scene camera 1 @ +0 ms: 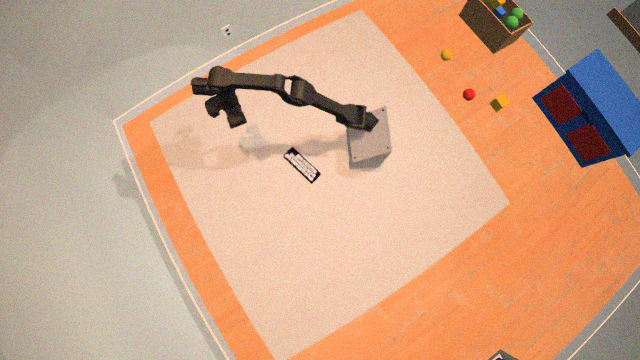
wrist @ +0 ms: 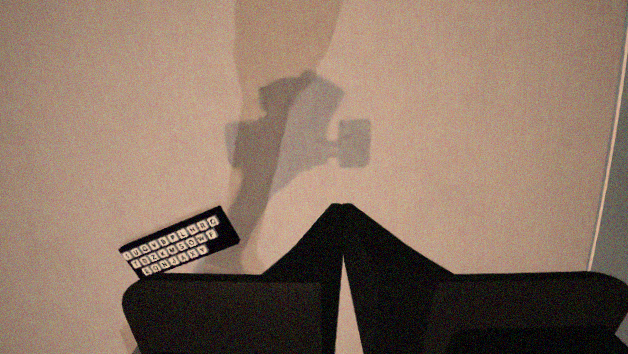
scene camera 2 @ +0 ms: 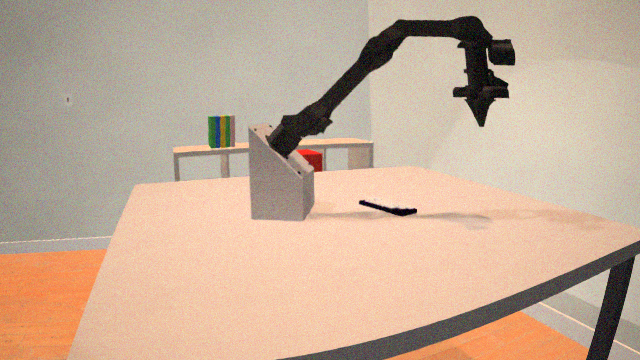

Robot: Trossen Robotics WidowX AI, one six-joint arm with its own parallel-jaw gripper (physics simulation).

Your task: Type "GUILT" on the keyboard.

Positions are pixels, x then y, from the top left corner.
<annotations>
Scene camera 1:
gripper: 235, 113
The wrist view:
gripper: 341, 213
keyboard: 227, 237
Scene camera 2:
gripper: 481, 126
</annotations>
